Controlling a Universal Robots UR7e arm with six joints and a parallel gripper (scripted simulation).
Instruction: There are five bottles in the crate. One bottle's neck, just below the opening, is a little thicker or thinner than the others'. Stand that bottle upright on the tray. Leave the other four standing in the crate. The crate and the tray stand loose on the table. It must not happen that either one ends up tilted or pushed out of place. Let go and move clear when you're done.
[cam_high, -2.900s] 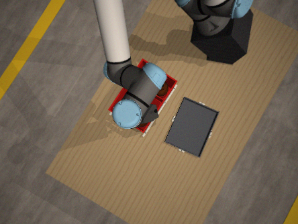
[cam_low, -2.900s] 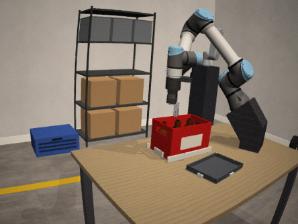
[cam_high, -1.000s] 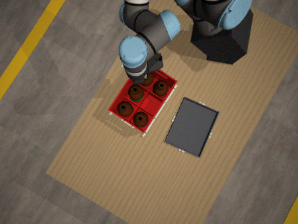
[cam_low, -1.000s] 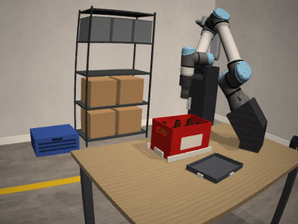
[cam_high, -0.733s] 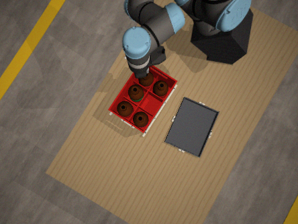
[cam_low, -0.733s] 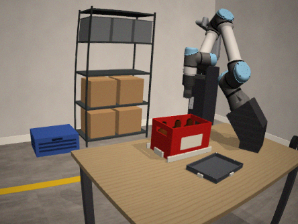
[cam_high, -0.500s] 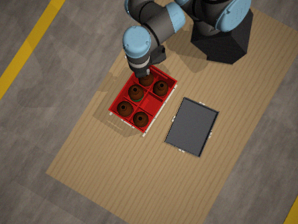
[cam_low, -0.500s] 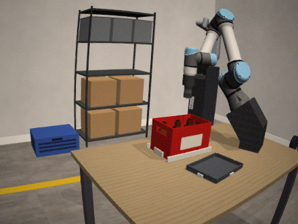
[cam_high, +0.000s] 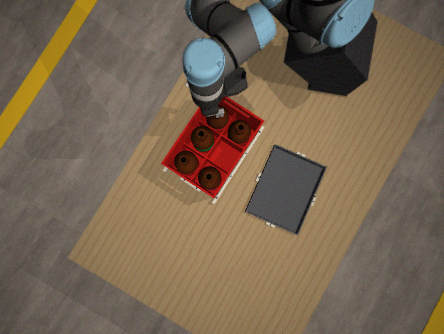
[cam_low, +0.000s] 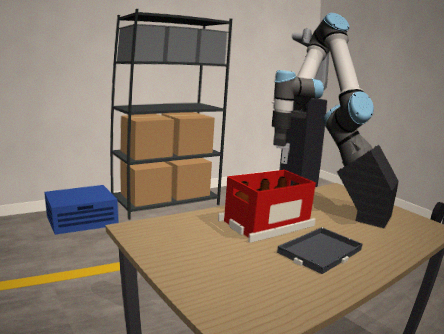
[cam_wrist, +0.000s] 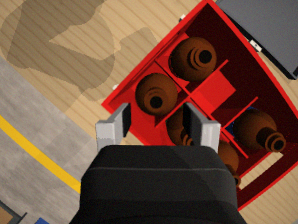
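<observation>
Right now my hand is 90 mm short of the red crate, 30 mm to the right of it and 160 mm above it. Also, from my hand: dark grey tray (100 mm ahead, 310 mm to the left, 230 mm below).
</observation>
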